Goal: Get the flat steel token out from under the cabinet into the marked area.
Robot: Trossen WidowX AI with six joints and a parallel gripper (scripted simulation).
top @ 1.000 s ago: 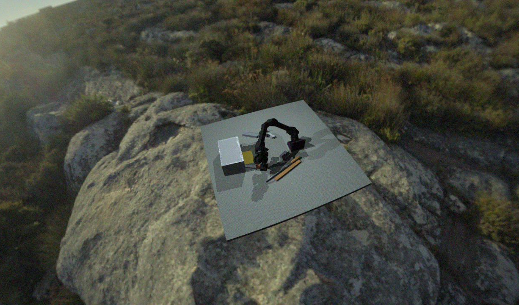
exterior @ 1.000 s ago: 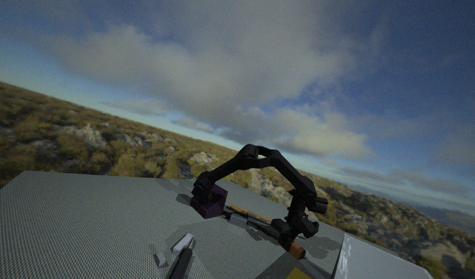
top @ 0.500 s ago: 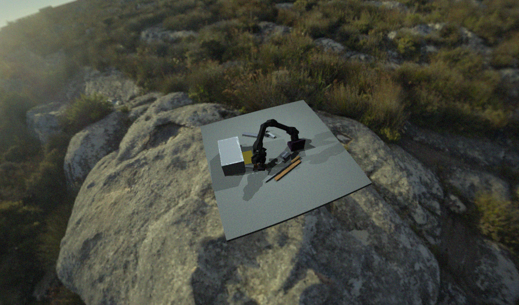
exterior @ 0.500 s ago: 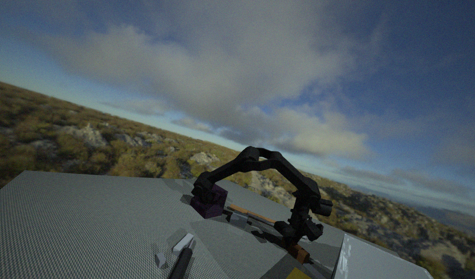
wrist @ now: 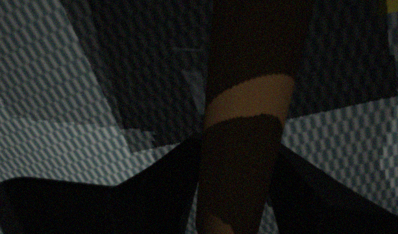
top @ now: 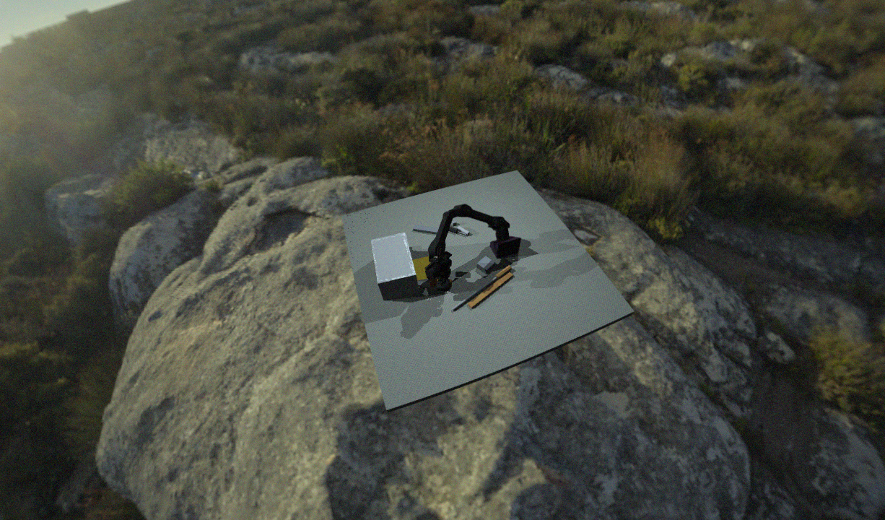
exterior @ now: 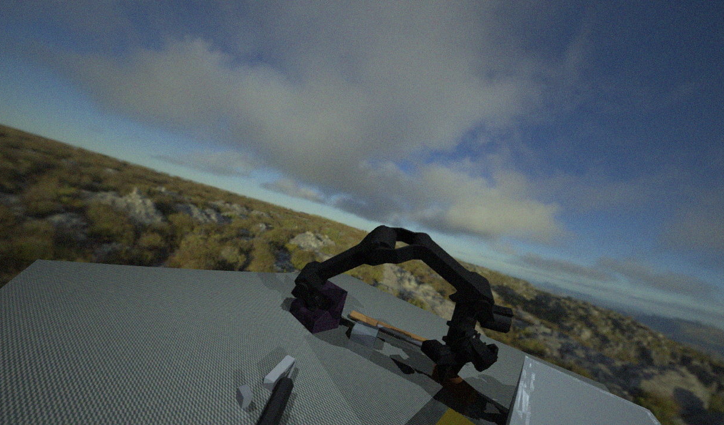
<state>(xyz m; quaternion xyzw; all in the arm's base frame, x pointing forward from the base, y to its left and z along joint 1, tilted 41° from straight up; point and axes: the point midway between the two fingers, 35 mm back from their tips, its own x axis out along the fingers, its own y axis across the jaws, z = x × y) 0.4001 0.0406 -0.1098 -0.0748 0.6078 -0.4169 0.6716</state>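
The grey block is 25 cm behind my gripper tip, 2 cm to the right of it and 1 cm above it. The rest, counted from my gripper tip: grey bar: 31 cm to the right, 25 cm behind; then small grey cube: 39 cm to the right, 23 cm behind; then wooden stick: 20 cm behind, 13 cm to the left.
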